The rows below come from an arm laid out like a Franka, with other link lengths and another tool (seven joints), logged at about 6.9 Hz.
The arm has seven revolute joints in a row. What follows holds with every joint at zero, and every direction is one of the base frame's. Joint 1 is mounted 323.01 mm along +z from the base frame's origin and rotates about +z. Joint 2 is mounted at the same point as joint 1 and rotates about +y. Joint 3 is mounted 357.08 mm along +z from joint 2 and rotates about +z. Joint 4 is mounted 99 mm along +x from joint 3 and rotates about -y. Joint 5 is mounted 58.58 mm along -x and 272.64 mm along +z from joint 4 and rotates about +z. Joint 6 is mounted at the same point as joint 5 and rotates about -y. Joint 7 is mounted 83.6 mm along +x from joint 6 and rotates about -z. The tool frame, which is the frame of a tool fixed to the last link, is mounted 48 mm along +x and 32 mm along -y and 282.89 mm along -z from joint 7; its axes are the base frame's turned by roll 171.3, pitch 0 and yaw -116.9 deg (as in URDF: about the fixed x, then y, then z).
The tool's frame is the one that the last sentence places.
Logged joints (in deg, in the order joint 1, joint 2, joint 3, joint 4, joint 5, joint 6, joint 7), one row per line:
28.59, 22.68, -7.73, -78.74, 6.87, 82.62, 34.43
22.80, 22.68, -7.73, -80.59, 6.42, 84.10, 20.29
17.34, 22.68, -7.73, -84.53, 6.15, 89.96, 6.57
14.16, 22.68, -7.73, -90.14, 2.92, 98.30, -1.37
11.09, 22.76, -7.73, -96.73, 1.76, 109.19, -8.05
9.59, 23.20, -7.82, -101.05, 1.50, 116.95, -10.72
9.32, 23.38, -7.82, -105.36, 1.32, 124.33, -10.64
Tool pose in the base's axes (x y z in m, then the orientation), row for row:
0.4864, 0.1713, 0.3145, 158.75, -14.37, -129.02
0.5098, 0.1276, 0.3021, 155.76, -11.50, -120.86
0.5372, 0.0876, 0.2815, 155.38, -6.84, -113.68
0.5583, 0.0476, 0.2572, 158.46, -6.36, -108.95
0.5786, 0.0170, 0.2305, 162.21, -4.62, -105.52
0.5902, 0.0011, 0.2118, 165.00, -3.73, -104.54
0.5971, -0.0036, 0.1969, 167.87, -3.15, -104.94
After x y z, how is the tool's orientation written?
As angles about the fixed x, y, z axes (roll, pitch, yaw), in degrees.
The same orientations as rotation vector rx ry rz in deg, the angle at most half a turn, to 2 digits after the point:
64.23, -143.36, -18.07
74.43, -138.04, -21.49
85.33, -134.40, -23.88
92.29, -132.19, -19.75
98.89, -131.82, -16.51
101.82, -132.77, -14.09
103.01, -134.92, -11.46

